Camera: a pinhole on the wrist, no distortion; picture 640 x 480 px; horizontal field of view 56.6 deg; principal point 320.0 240.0 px. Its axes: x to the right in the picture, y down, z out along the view. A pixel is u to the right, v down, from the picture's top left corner.
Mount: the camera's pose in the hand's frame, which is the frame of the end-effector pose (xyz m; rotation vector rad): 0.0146 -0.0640 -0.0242 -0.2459 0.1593 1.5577
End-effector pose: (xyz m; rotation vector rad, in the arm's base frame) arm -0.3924 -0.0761 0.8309 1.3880 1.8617 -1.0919
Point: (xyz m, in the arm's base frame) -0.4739 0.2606 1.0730
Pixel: behind the camera
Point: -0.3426 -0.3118 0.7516
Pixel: 383.3 374.5
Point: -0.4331 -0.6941 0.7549
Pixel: 128.2 455.0
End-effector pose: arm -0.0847 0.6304 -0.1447 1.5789 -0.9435 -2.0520
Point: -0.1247 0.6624 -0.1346
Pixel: 544.1 426.3
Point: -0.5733 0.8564 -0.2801
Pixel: outside the picture
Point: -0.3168 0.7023 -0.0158
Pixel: 416.1 368.1
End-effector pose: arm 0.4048 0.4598 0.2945 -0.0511 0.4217 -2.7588
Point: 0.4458 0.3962 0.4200
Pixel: 484.5 315.6
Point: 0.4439 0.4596 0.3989
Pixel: 370.8 437.4
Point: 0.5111 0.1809 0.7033
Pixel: 420.4 236.2
